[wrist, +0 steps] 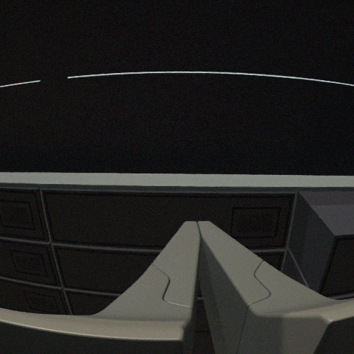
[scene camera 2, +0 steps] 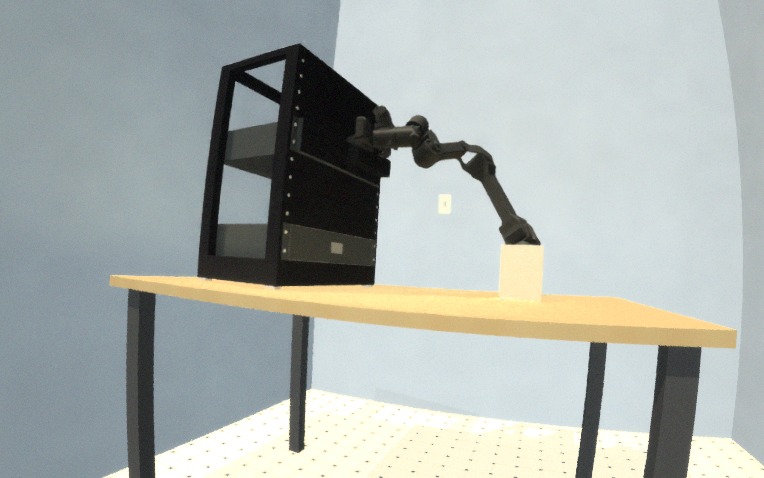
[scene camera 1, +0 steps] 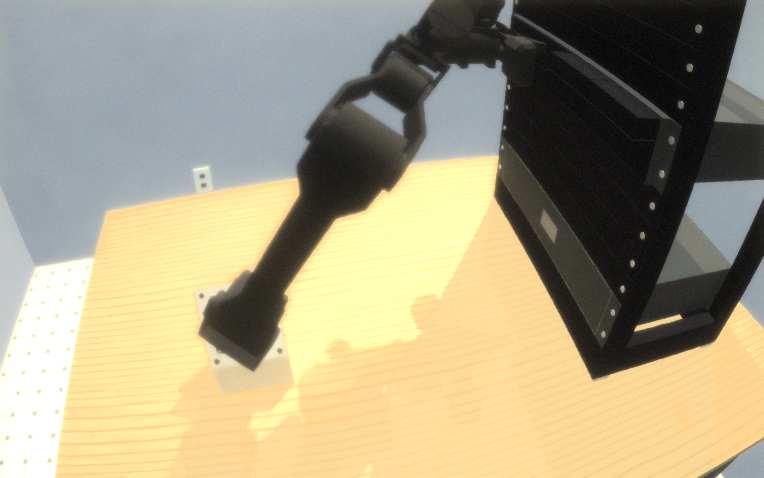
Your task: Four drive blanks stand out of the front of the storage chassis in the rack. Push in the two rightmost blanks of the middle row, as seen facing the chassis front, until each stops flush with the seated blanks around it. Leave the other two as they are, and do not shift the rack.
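Pixels of known places: gripper, between the fingertips: (scene camera 2: 346, 140) (scene camera 1: 546, 46); arm's base, origin of its link: (scene camera 2: 523, 263) (scene camera 1: 237, 330).
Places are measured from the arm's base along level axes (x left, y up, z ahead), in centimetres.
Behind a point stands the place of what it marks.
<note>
The storage chassis (scene camera 1: 653, 169) @(x -10.0, y 26.2, z 49.1 cm) (scene camera 2: 298, 135) @(x 34.3, y 28.1, z 50.6 cm) (wrist: 100, 179) is in the black rack (scene camera 1: 681, 174) @(x -13.1, y 27.4, z 51.0 cm) (scene camera 2: 276, 214) @(x 37.3, y 7.9, z 52.7 cm). In the wrist view, a drive blank at the right end of the top row (wrist: 344, 262) stands out, with its side and top face showing. An edge below it suggests another blank standing out; the fingers partly hide it. The wide top-row blank (wrist: 140, 215) and the left-column blanks look flush. My gripper (scene camera 1: 542, 46) @(x 16.5, y 31.9, z 47.2 cm) (scene camera 2: 353, 138) @(x 16.5, y 31.9, z 47.2 cm) (wrist: 196, 232) is shut and empty. Its tips overlap the wide top-row blank in the wrist view, left of the protruding one. Contact cannot be told.
A dark panel (wrist: 175, 125) rises above the chassis in the wrist view. A grey panel with a light label (scene camera 1: 549, 225) @(x 12.0, y 2.0, z 50.4 cm) (scene camera 2: 336, 248) @(x 12.4, y 1.6, z 50.4 cm) is low in the rack. The arm's base stands on a pale block (scene camera 1: 256, 377) @(x -3.1, y -6.9, z 1.2 cm) (scene camera 2: 521, 273) @(x 4.4, y -2.8, z 0.0 cm) on the wooden table (scene camera 1: 360, 270) @(x 20.3, y -9.7, z 20.2 cm) (scene camera 2: 439, 321) @(x 52.5, y -10.8, z 7.7 cm).
</note>
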